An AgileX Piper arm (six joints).
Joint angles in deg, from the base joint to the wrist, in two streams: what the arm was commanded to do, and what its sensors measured. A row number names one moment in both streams.
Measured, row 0:
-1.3 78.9 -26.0 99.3 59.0 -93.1
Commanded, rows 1 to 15:
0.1 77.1 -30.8 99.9 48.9 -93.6
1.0 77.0 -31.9 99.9 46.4 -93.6
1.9 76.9 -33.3 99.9 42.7 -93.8
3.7 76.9 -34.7 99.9 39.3 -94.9
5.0 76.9 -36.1 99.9 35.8 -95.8
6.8 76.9 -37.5 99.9 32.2 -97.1
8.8 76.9 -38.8 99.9 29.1 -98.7
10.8 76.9 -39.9 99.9 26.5 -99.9
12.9 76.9 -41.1 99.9 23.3 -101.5
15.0 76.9 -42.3 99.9 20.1 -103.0
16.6 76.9 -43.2 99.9 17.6 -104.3
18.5 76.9 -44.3 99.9 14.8 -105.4
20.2 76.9 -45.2 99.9 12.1 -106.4
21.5 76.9 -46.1 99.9 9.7 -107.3
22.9 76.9 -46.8 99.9 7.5 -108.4
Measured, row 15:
17.9 77.4 -43.8 99.5 16.3 -104.1
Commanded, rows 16 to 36:
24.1 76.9 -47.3 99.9 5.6 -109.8
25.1 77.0 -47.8 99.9 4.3 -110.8
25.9 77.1 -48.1 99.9 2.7 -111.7
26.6 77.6 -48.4 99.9 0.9 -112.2
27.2 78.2 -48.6 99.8 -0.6 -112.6
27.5 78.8 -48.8 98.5 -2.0 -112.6
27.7 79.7 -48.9 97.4 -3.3 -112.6
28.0 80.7 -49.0 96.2 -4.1 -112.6
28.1 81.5 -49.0 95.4 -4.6 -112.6
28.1 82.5 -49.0 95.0 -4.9 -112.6
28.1 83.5 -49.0 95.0 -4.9 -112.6
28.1 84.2 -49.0 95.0 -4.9 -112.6
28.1 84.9 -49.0 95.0 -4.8 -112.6
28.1 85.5 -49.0 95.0 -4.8 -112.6
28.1 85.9 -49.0 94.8 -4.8 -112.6
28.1 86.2 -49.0 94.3 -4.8 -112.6
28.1 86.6 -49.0 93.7 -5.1 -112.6
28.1 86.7 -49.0 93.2 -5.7 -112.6
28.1 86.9 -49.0 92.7 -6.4 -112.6
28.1 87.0 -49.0 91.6 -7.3 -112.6
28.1 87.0 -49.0 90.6 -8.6 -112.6
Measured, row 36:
28.0 86.7 -48.7 93.7 -5.6 -112.2
